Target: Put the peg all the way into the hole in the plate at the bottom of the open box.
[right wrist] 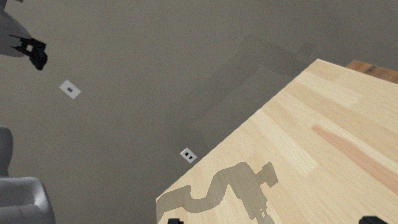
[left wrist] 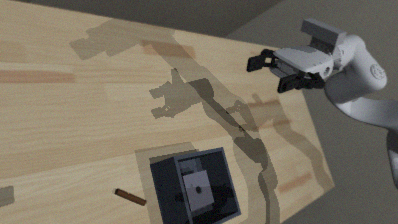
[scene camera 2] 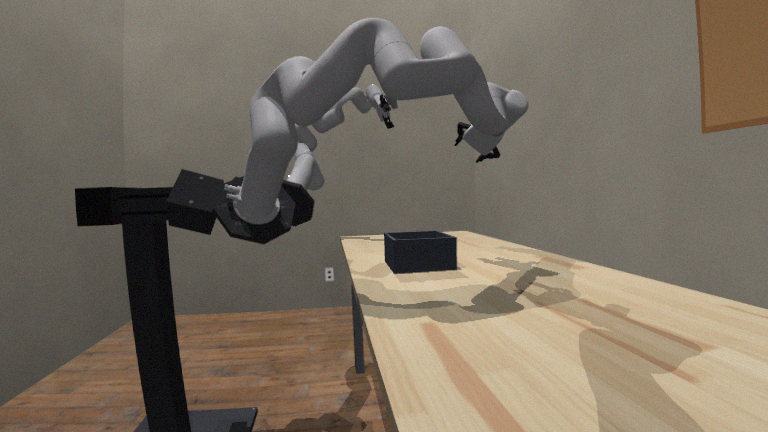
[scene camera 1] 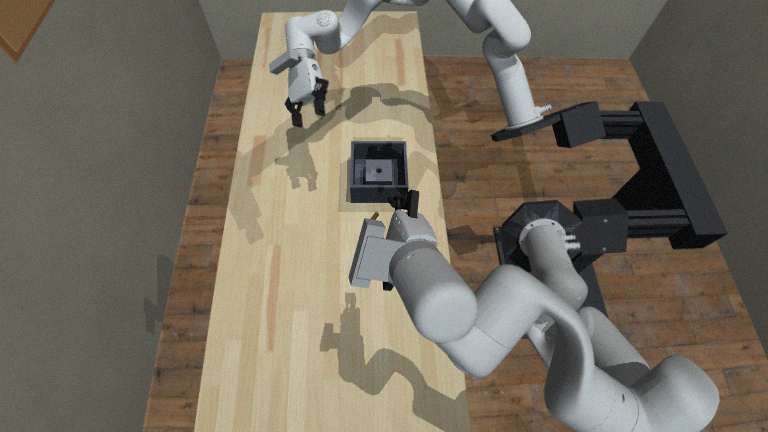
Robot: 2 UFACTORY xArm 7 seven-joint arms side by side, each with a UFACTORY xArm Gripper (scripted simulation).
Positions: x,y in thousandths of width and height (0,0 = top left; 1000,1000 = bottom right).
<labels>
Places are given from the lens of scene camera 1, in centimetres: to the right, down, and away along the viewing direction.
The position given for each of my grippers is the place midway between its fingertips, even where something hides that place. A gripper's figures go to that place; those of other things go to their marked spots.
my left gripper (scene camera 1: 507,520): 1, 2, 69
my right gripper (scene camera 1: 402,279): -20, -26, 106
dark box (scene camera 1: 471,351): -8, -23, 141
</labels>
